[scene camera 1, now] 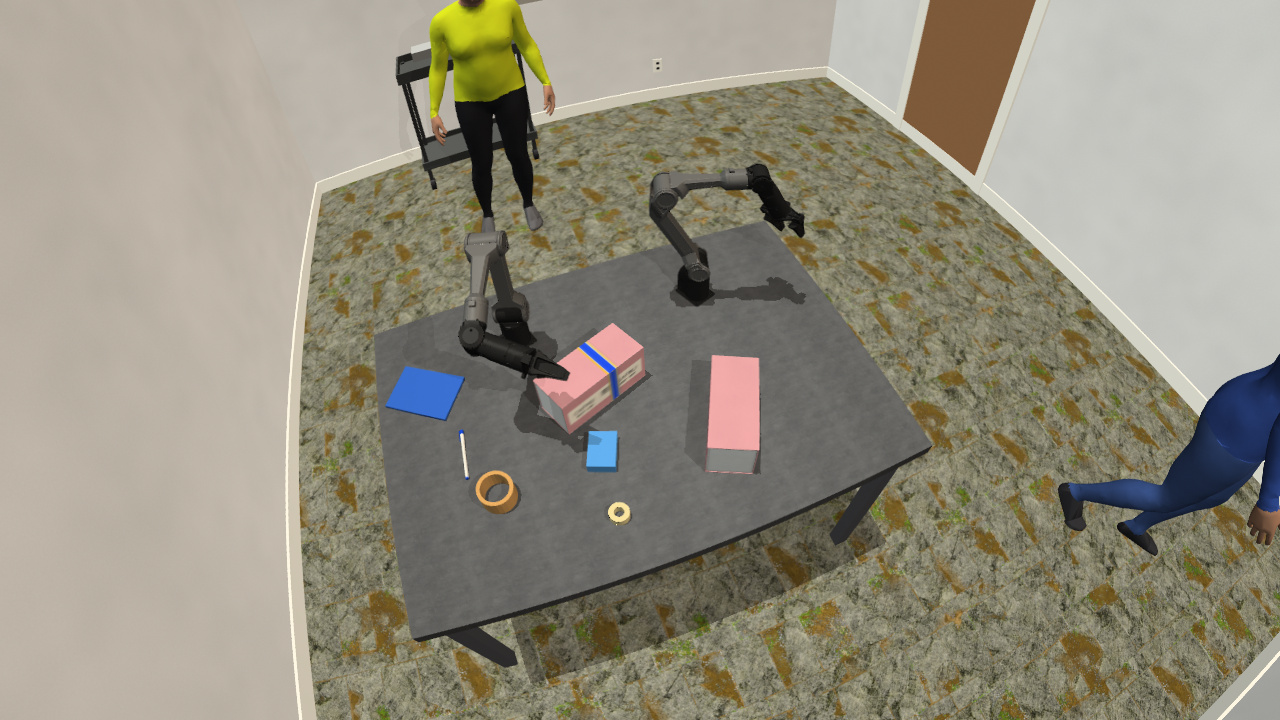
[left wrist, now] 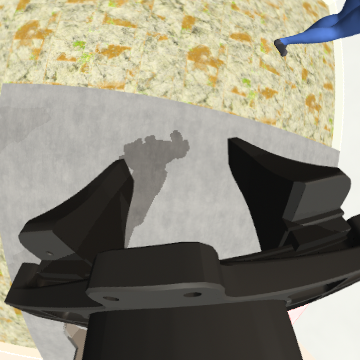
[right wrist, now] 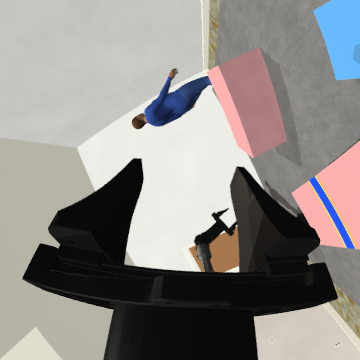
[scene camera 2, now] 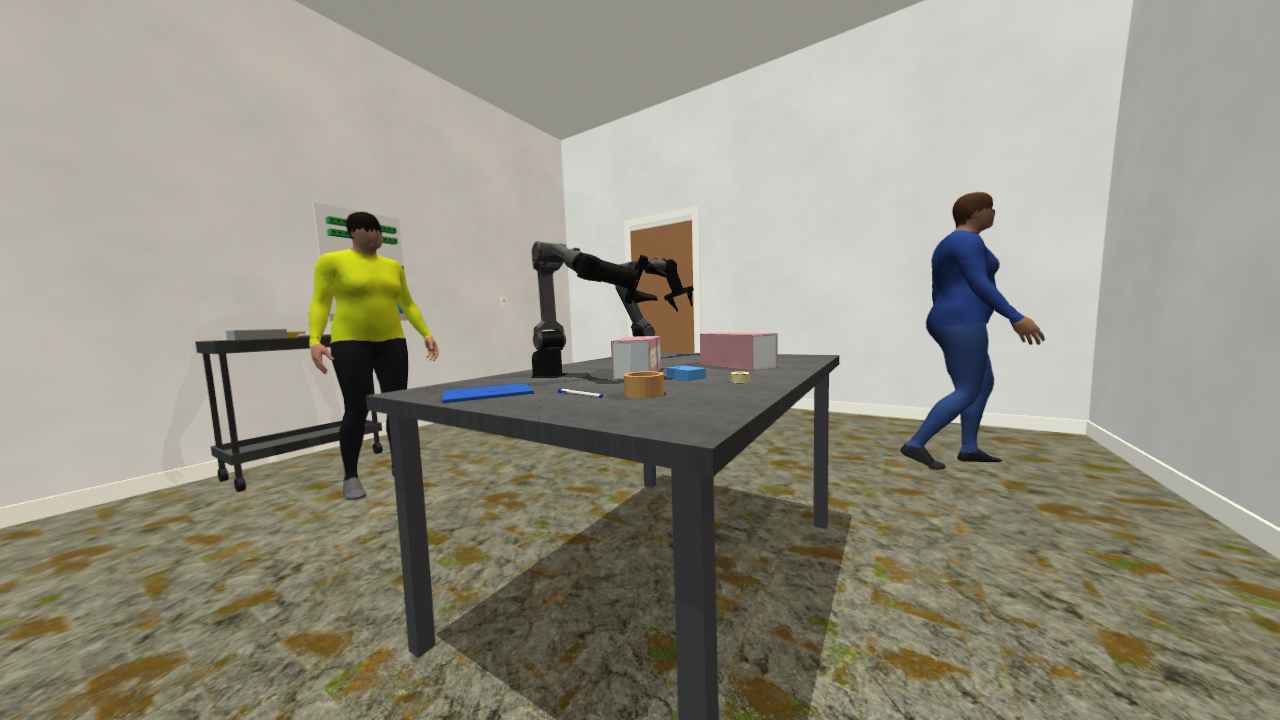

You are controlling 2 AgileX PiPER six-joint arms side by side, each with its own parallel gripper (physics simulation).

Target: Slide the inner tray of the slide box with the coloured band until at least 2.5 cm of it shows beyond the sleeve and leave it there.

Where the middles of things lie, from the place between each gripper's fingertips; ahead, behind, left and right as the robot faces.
Labels:
Right now my right hand is 260 mm above the light blue block [scene camera 1: 602, 445], 60 mm short of it and 40 mm to the right of it. Also, from my right hand: plain pink slide box [scene camera 1: 732, 446] (370 mm to the left, 220 mm below, 80 mm ahead); blue flat panel [scene camera 1: 431, 394] (410 mm to the right, 290 mm behind, 270 mm below).
The plain pink slide box lies 41 cm ahead of my left hand, 35 cm to the right of it and 17 cm below it. Also, from my left hand: blue flat panel: 4 cm ahead, 113 cm to the right, 23 cm below; then light blue block: 38 cm ahead, 68 cm to the right, 22 cm below.

